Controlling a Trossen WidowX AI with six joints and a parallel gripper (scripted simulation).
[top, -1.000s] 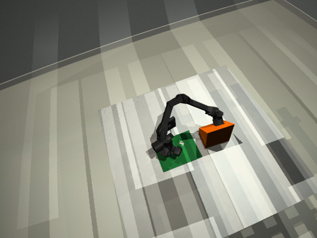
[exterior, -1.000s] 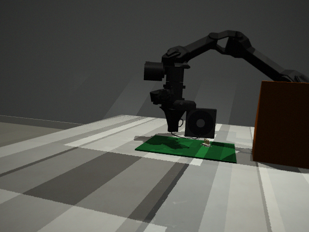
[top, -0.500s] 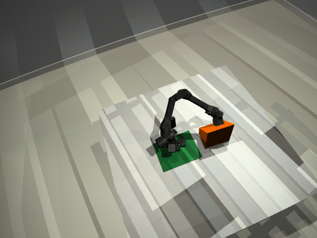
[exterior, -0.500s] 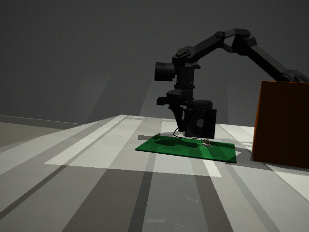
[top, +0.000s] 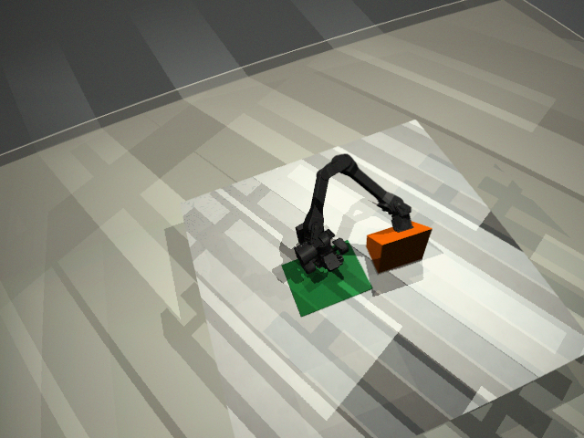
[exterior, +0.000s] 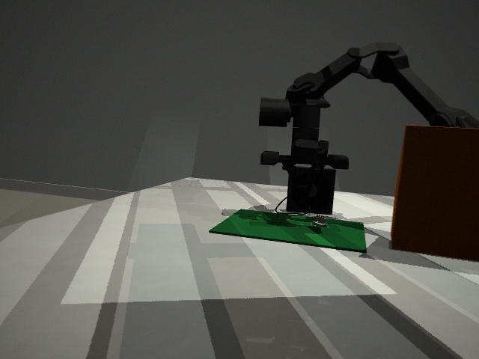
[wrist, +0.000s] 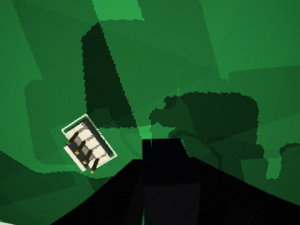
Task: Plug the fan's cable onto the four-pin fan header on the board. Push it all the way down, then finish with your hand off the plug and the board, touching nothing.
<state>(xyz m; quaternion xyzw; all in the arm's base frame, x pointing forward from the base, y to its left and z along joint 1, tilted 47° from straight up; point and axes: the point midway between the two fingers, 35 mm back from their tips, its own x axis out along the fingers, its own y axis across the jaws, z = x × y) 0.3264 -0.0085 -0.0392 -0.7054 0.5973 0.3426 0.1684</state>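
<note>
Right now my gripper tip is 60 mm above the four-pin fan header, 40 mm past it and 20 mm to the left of it. Round my gripper tip: green board 80 mm below, 20 mm to the left, 10 mm ahead; then black fan plug 10 mm to the right, 10 mm above.
</note>
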